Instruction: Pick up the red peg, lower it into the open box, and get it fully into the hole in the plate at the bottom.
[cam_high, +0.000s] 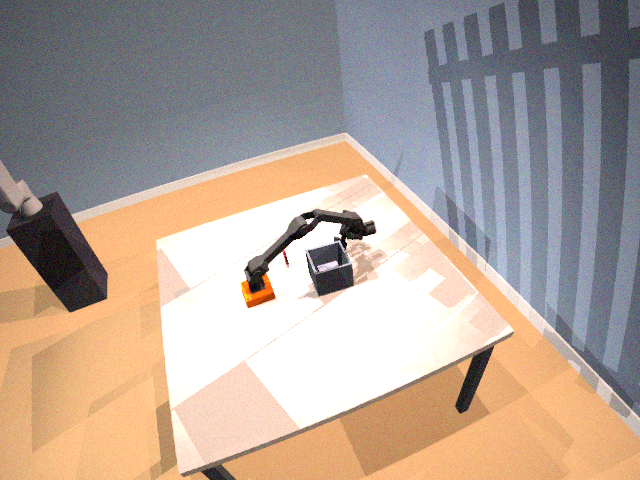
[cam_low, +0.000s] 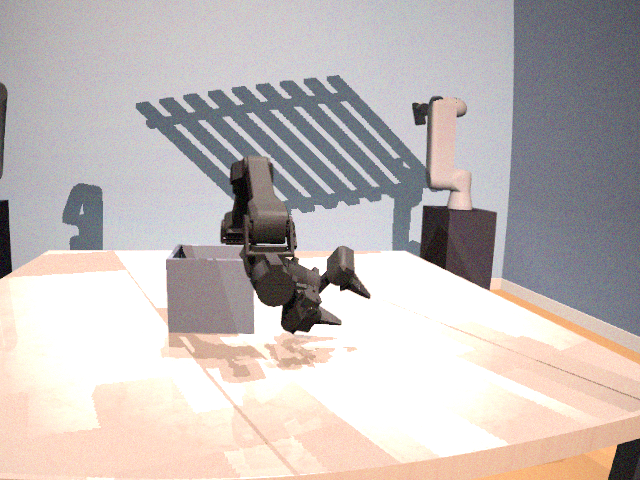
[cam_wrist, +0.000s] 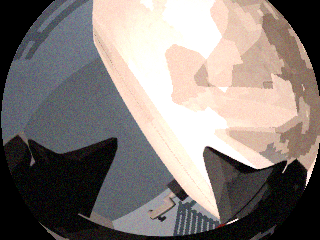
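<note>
Right now my gripper tip is 290 mm past the red peg, 50 mm to the left of it and 20 mm above it. Round my gripper tip: plate: 240 mm to the right, 150 mm behind, 10 mm below.
</note>
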